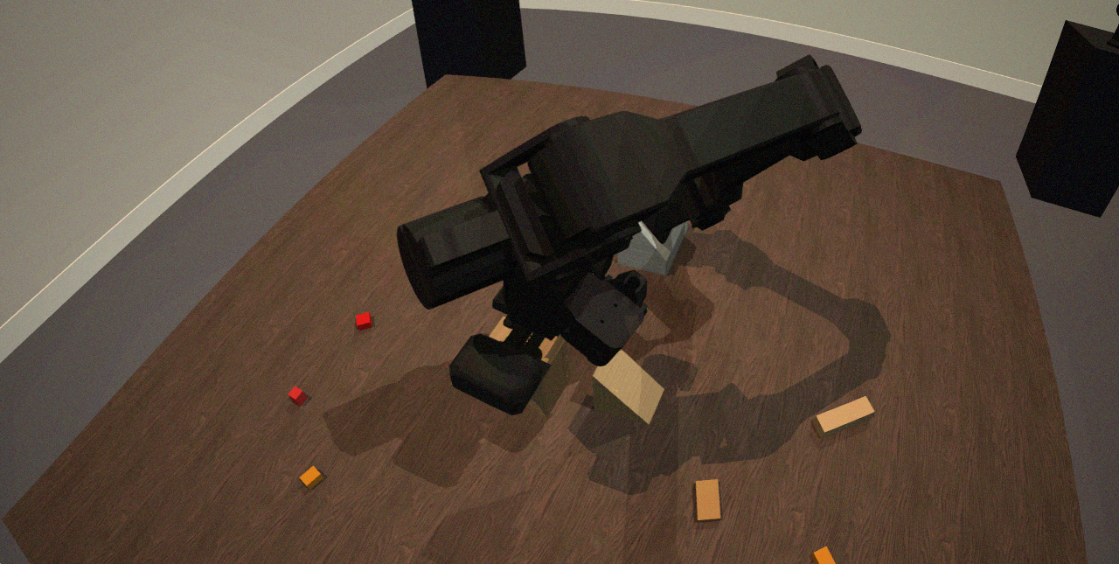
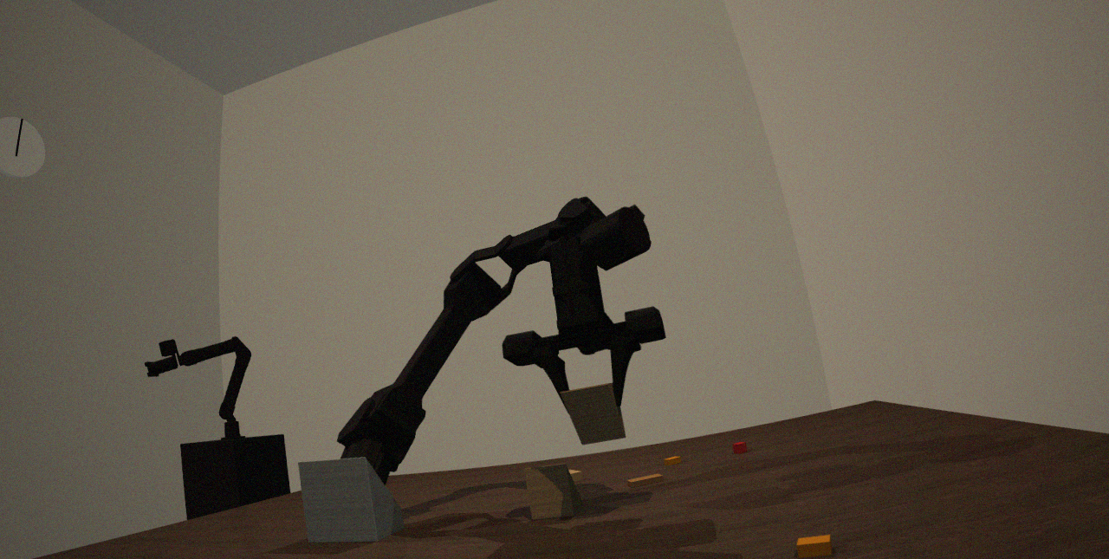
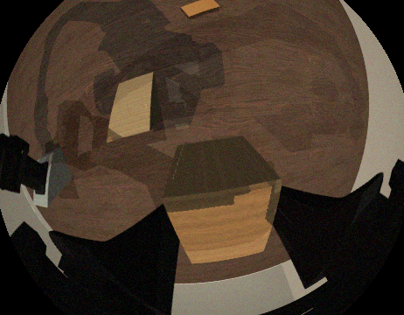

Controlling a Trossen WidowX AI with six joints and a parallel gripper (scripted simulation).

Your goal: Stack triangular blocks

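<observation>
Right now my gripper tip is 11 cm above the tan wooden triangular block, 8 cm past it and 5 cm to the right of it. Round my gripper tip: tan plank 32 cm to the left, 13 cm behind, 12 cm below; then tan triangular block 1 cm to the left, 1 cm above.
</observation>
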